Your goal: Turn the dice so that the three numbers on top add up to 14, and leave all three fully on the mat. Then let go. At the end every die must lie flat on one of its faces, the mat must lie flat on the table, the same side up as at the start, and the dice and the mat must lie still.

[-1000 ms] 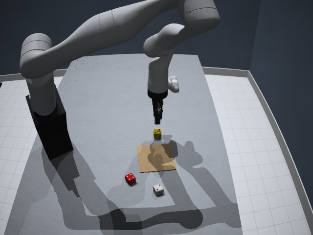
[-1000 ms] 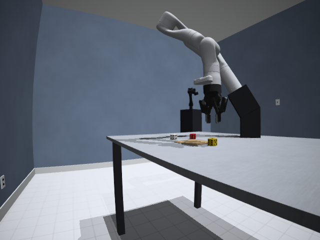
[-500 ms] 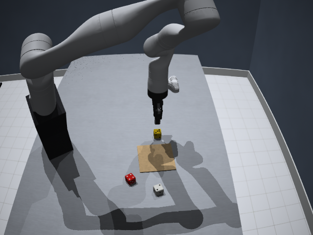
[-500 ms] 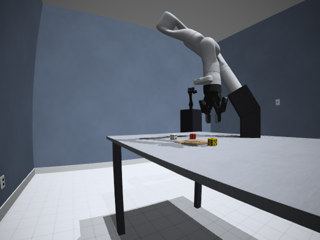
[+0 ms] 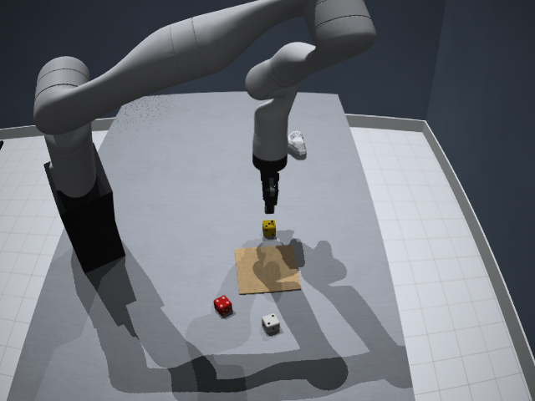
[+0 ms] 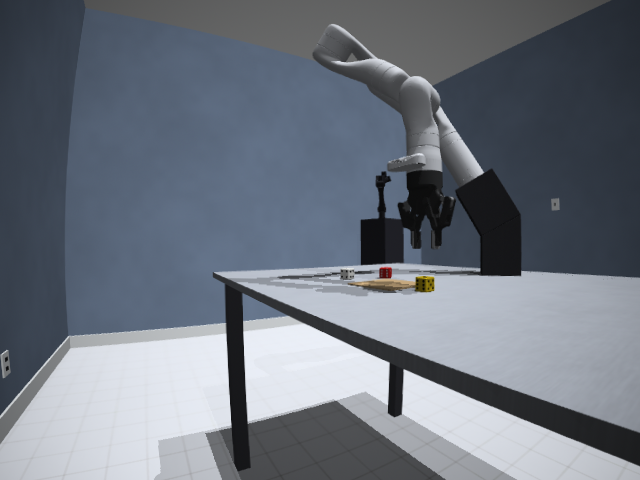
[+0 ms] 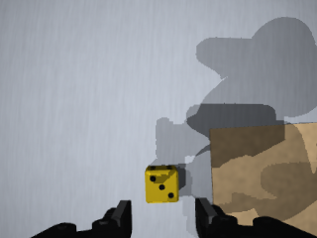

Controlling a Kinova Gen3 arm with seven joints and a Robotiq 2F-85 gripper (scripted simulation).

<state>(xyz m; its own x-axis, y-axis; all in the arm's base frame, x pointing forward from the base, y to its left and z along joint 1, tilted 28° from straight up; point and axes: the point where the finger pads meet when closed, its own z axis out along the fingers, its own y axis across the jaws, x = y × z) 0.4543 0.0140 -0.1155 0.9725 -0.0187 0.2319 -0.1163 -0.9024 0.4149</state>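
Now: hand 9 cm above the yellow die. From my hand the other things lie so: tan mat (12 cm to the right, 10 cm below, 3 cm behind); red die (22 cm to the right, 15 cm behind, 9 cm below); white die (28 cm to the right, 9 cm below, 6 cm behind).
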